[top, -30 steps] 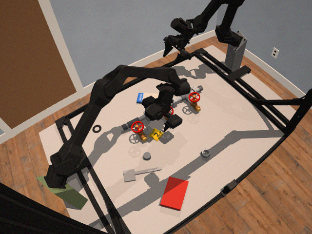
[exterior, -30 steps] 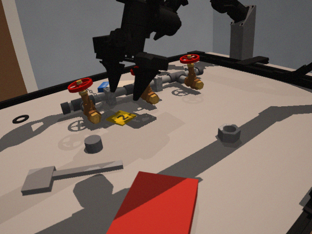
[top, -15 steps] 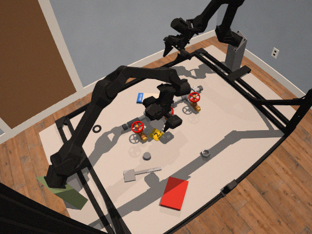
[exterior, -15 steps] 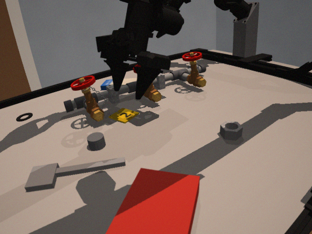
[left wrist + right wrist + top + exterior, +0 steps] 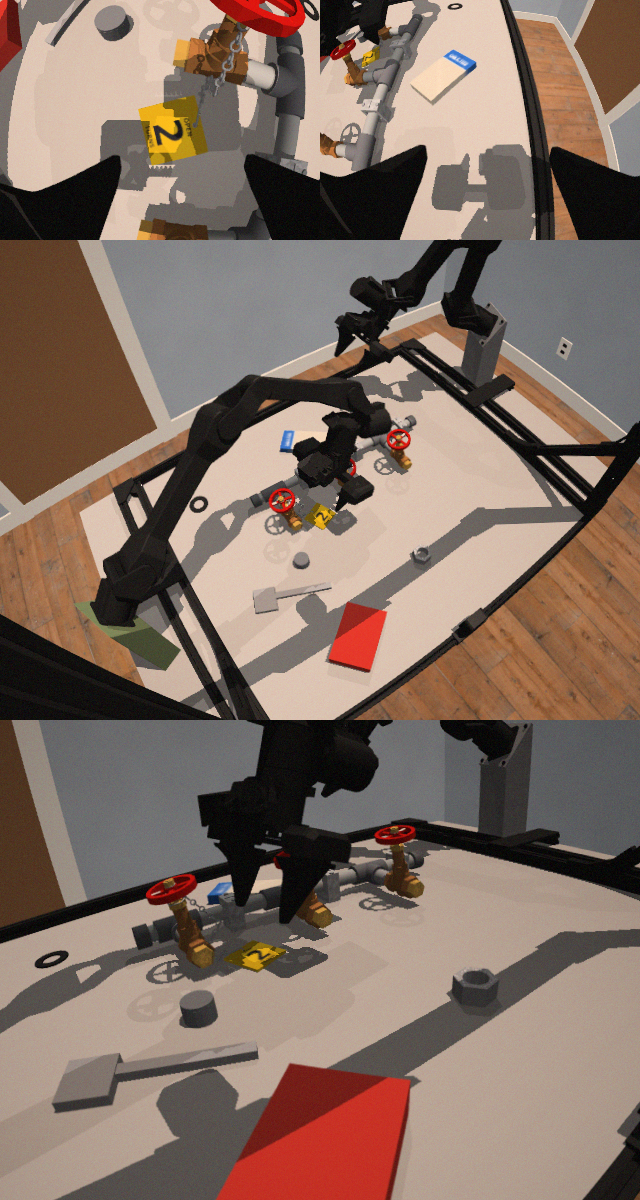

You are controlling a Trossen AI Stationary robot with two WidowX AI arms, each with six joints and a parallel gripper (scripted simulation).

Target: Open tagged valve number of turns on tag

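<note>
Right now the yellow tag marked 2 is 7 cm below my left hand and 3 cm to the left of it. From my left hand the other things lie so: red block: 26 cm behind, 17 cm to the left, 6 cm below; grey hammer-shaped block: 21 cm to the left, 9 cm behind, 7 cm below; hex nut: 23 cm behind, 7 cm below, 5 cm to the right.
</note>
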